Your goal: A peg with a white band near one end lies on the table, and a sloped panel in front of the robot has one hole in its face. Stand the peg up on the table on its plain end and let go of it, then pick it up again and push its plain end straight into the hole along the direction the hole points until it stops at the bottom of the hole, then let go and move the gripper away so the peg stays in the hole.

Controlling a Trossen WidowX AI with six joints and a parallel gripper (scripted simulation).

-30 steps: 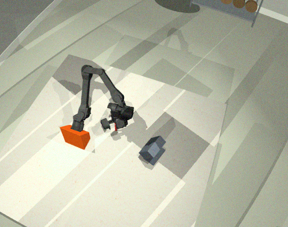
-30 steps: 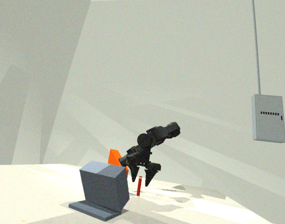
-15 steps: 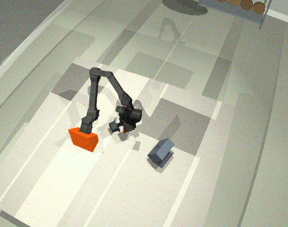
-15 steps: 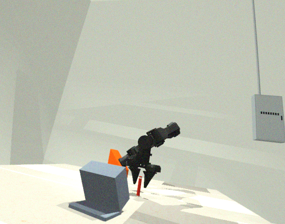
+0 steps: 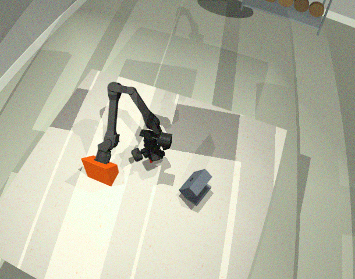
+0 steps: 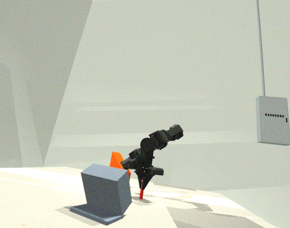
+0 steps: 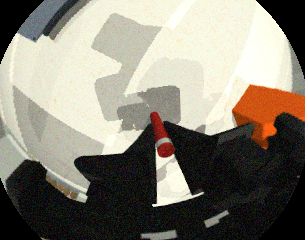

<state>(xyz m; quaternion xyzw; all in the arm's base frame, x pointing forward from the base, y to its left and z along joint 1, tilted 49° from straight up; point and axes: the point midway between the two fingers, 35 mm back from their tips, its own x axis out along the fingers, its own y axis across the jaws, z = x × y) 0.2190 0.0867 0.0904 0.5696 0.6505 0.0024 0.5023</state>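
Now: gripper tip 25 cm short of the grey-blue panel block, 10 cm to the left of it and 3 cm below it. The rest, counted from my gripper tip: red peg 2 cm above.
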